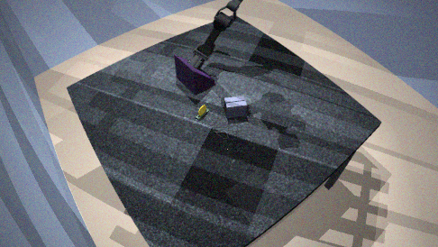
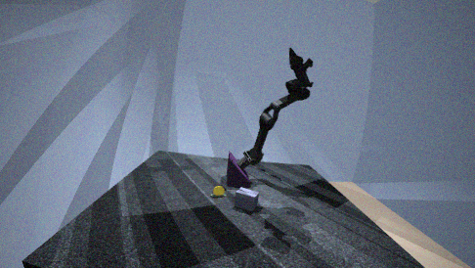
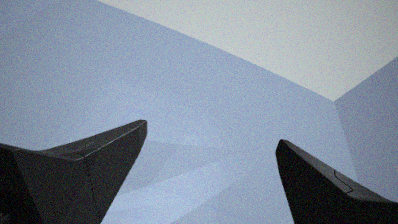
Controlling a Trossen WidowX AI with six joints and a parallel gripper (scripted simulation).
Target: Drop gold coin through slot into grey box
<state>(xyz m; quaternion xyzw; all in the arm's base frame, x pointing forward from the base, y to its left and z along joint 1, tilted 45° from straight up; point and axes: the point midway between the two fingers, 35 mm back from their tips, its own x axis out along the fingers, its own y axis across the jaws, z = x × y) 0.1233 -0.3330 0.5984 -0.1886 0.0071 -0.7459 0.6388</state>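
Right now my gripper tip is 750 mm above the gold coin, 290 mm to the left of it and 90 mm short of it.
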